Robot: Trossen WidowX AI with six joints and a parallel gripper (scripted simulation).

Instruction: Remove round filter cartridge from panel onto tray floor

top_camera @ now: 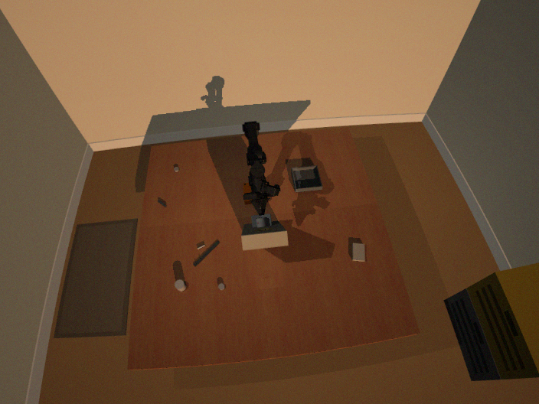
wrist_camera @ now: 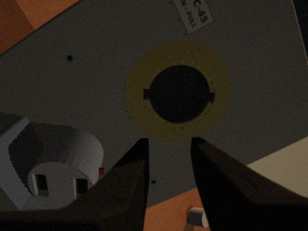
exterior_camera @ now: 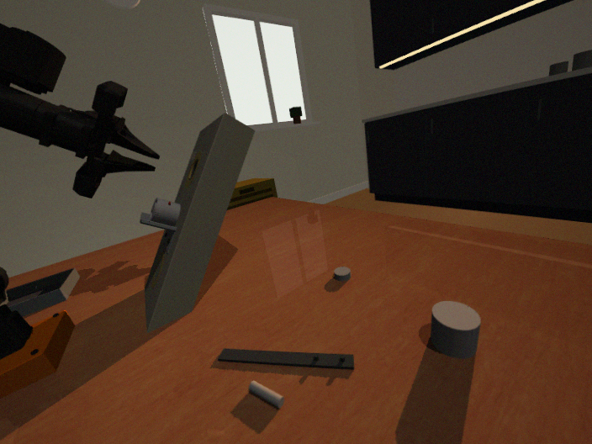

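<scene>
Now: the round filter cartridge 20 mm behind my gripper tip and 90 mm below it. Also, from my gripper tip: small white rod 30 mm behind, 310 mm to the right, 250 mm below; grey service panel 30 mm ahead, 110 mm below; grey tray 320 mm behind, 310 mm to the left, 250 mm below.
</scene>
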